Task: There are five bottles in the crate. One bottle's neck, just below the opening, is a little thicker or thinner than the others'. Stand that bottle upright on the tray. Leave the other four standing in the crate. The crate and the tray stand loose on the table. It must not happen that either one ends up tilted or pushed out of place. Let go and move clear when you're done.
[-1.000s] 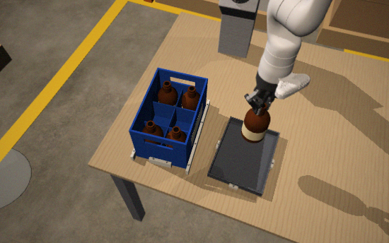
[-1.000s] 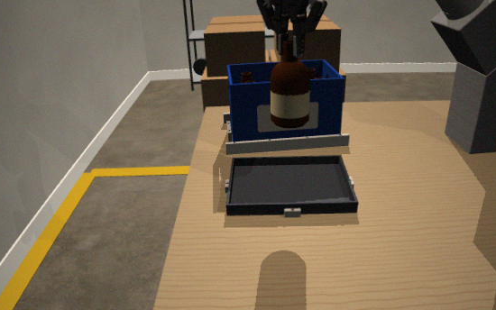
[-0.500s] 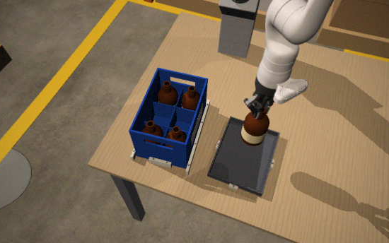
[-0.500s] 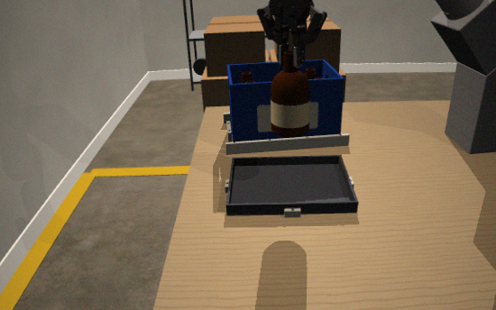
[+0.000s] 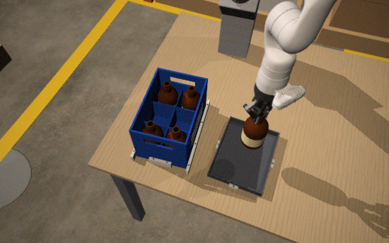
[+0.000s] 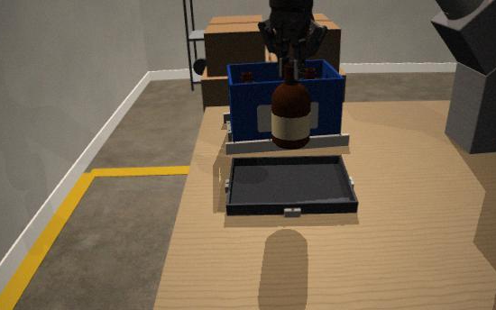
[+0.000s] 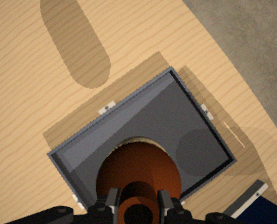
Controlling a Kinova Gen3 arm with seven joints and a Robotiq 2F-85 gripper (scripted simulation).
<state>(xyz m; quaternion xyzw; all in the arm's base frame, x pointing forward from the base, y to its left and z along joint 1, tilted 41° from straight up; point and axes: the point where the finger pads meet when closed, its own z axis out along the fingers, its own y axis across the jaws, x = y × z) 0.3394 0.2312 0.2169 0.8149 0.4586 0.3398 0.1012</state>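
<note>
My hand is 10 mm to the left of the dark grey tray and 250 mm above it. The rest, counted from my hand: blue crate: 50 mm ahead, 280 mm to the right, 180 mm below.
</note>
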